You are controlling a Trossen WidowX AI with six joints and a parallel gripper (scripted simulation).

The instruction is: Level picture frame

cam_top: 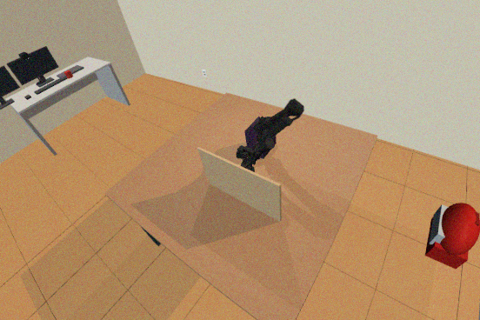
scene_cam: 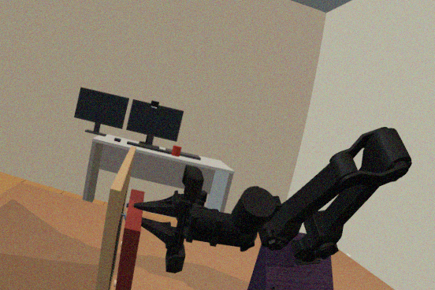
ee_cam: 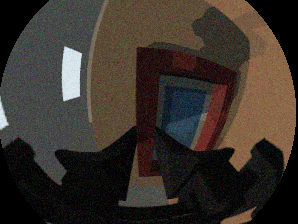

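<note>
Now: the picture frame 50 mm below my gripper tip. Also, from my gripper tip: wooden wall board: 20 mm ahead, 70 mm below.
</note>
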